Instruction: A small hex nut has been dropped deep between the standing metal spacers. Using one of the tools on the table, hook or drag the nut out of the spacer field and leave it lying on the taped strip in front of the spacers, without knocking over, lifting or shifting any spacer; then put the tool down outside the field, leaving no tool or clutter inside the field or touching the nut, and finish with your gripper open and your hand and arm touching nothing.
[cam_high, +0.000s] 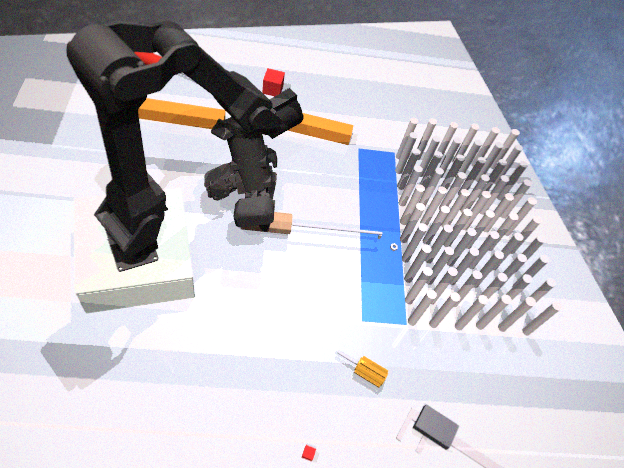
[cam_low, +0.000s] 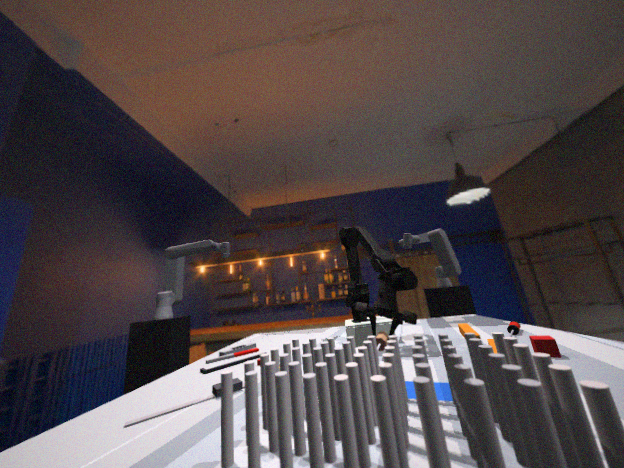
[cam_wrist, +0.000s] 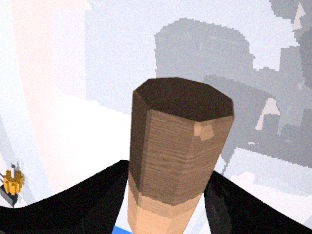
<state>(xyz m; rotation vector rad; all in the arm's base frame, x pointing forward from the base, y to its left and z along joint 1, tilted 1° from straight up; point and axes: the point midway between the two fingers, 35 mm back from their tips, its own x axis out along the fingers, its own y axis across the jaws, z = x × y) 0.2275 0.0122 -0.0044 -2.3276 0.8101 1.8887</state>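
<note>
The wooden-handled tool lies 100 mm ahead of my gripper tip and 50 mm to the right of it. From my gripper tip the other things lie so: yellow-handled tool 300 mm to the right, 60 mm ahead, 30 mm below; then blue taped strip 220 mm ahead, 60 mm to the right, 40 mm below; then hex nut 220 mm ahead, 110 mm to the right, 40 mm below.
</note>
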